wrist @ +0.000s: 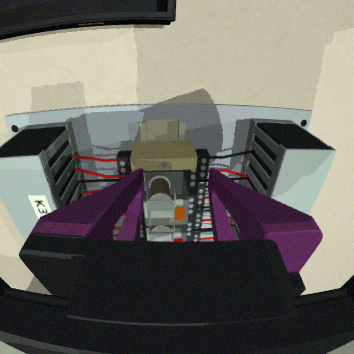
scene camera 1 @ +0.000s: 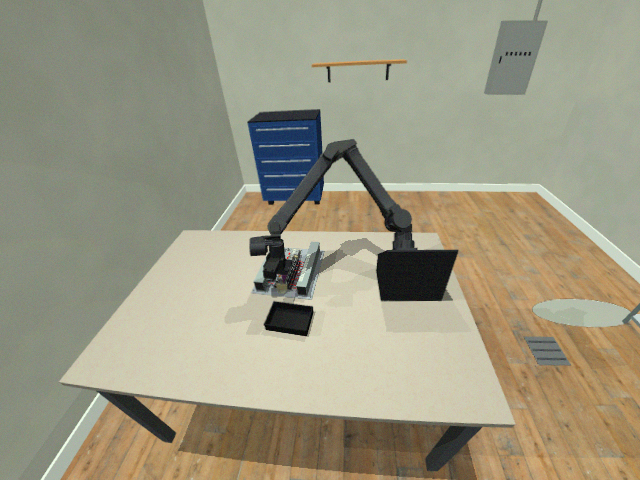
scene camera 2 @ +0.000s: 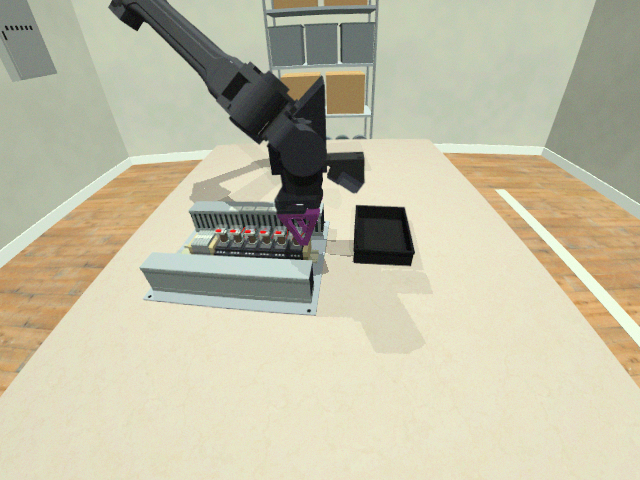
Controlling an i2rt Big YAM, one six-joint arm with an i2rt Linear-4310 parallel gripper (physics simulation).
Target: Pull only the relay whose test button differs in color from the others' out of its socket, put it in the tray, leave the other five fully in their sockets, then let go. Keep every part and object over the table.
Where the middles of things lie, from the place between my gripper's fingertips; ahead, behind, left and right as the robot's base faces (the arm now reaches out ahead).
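Labels:
There's a grey panel [scene camera 2: 317,242] that sits 13 cm to the right of my hand, 2 cm behind it and 5 cm below it. And the tan end block [wrist: 179,154] is 3 cm below my hand and 1 cm behind it.

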